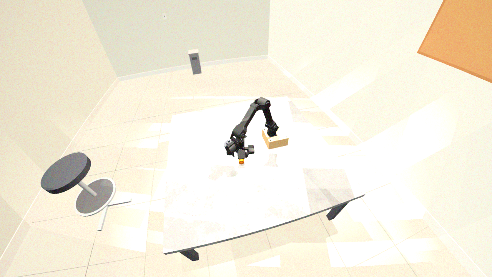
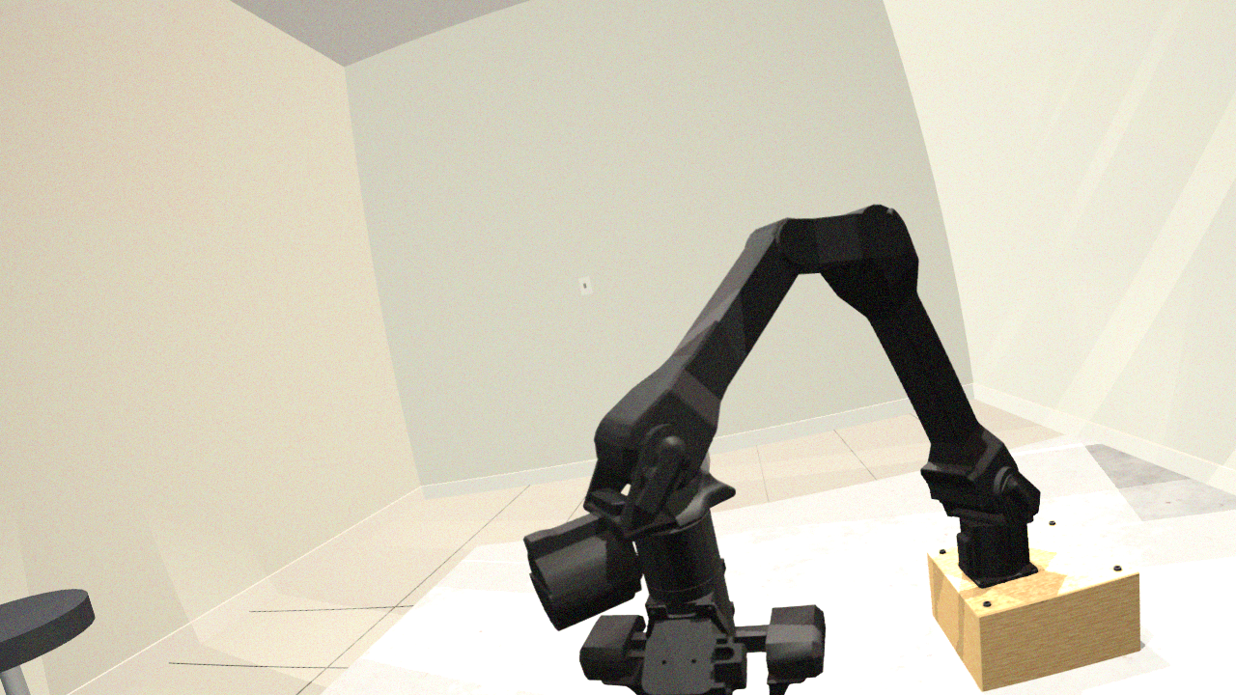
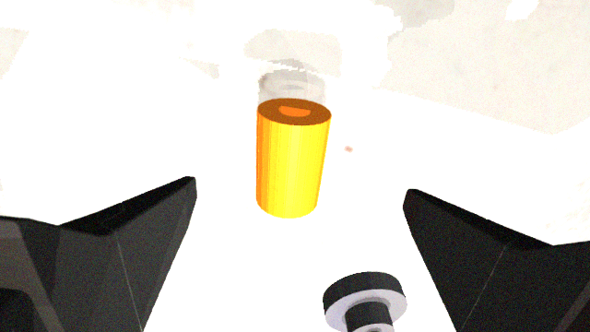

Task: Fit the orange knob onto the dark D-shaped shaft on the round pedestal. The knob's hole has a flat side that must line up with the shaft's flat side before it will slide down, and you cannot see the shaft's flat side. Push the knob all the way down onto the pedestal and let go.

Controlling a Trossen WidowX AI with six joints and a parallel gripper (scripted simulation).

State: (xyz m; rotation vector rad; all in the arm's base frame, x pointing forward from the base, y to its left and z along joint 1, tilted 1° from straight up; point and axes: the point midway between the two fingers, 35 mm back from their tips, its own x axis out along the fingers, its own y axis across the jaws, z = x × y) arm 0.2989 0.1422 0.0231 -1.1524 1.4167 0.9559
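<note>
Right now my gripper tip is 5 cm above the orange knob, 1 cm to the left of it and 1 cm past it. Round my gripper tip: dark shaft (20 cm to the right, 4 cm below, 4 cm ahead).
</note>
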